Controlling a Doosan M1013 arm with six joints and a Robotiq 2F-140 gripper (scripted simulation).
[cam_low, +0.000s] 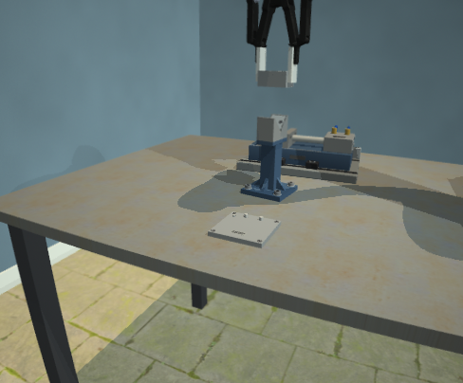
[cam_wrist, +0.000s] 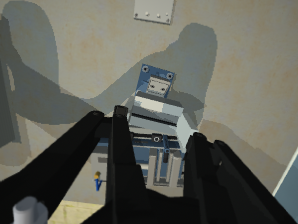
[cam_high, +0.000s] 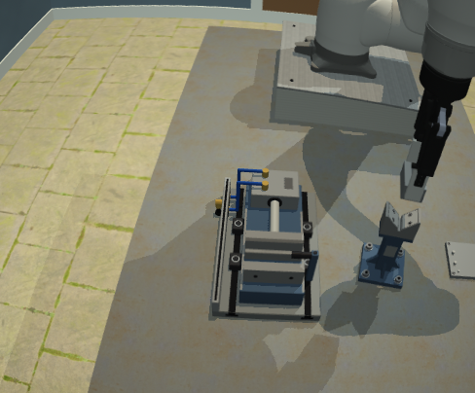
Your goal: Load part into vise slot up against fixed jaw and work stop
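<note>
Now: the fixed jaw 22 cm to the right of my hand, 18 cm below it and 7 cm ahead of it. Also, from my hand: part 2 cm below; then work stop 17 cm to the right, 17 cm below, 4 cm ahead; then blue pedestal 20 cm below.
</note>
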